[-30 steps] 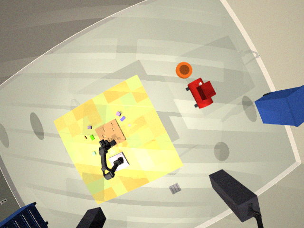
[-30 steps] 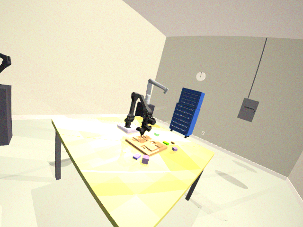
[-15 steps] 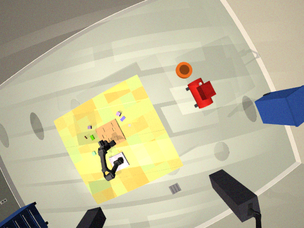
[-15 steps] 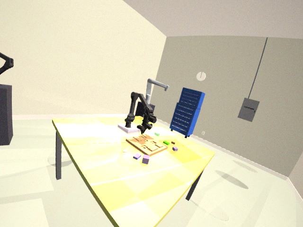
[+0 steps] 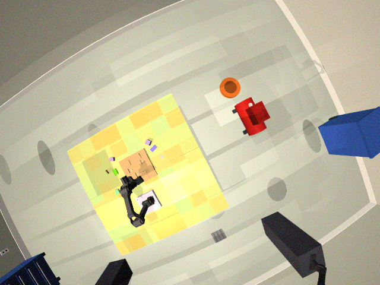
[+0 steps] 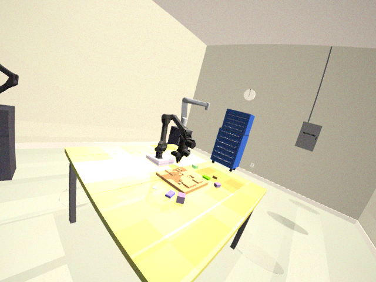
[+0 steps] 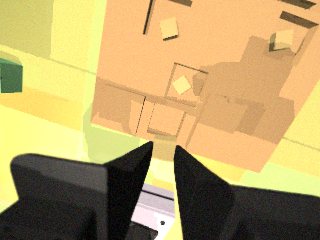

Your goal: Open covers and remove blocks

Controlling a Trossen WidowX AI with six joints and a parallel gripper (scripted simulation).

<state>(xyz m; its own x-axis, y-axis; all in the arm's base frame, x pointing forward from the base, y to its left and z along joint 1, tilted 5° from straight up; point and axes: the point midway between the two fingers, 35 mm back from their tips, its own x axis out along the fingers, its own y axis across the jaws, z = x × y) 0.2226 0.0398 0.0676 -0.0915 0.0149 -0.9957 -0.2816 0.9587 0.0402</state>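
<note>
The tan puzzle board lies 110 mm ahead of my gripper tip and 80 mm below it. From my gripper tip the other things lie so: lilac block 290 mm ahead, 210 mm to the left, 80 mm below; brown block 190 mm ahead, 310 mm to the left, 90 mm below.
</note>
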